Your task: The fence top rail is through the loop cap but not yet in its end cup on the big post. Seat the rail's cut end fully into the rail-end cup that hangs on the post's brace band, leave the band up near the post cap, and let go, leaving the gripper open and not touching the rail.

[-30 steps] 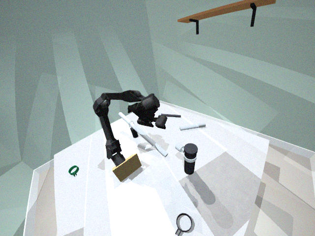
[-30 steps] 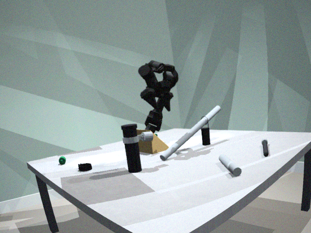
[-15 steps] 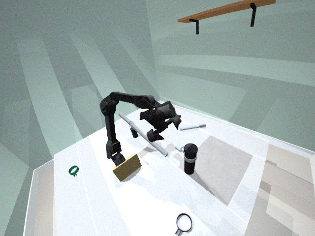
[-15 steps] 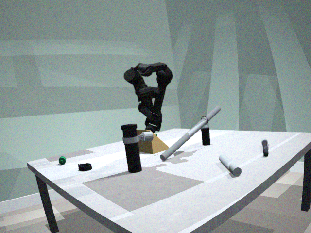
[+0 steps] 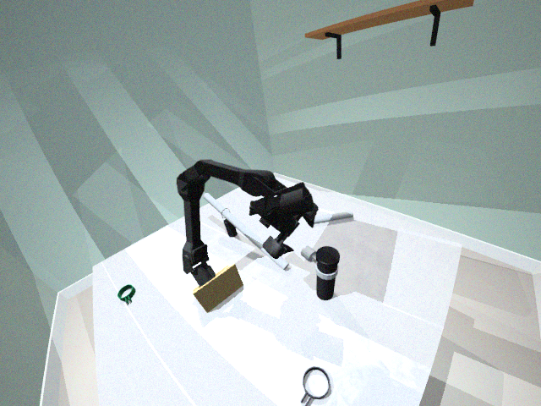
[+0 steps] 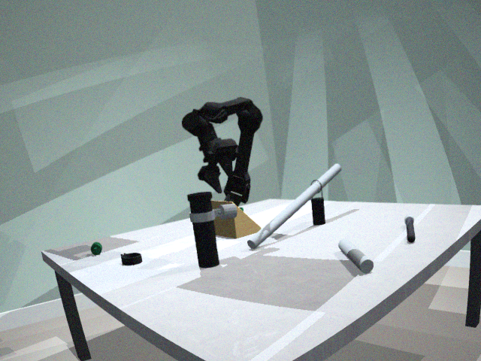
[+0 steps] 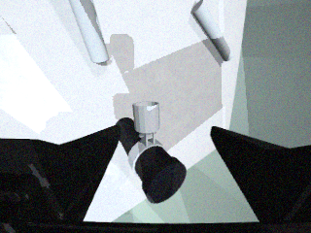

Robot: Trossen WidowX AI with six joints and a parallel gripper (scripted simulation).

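The brace band with rail-end cup is 7 cm below my gripper tip, 5 cm to the right of it and 1 cm ahead of it. Also, from my gripper tip: small dark post: 43 cm to the left, 11 cm below, 10 cm behind; black ring: 26 cm to the right, 20 cm below, 20 cm behind; grey tube: 34 cm ahead, 20 cm below, 16 cm to the left.
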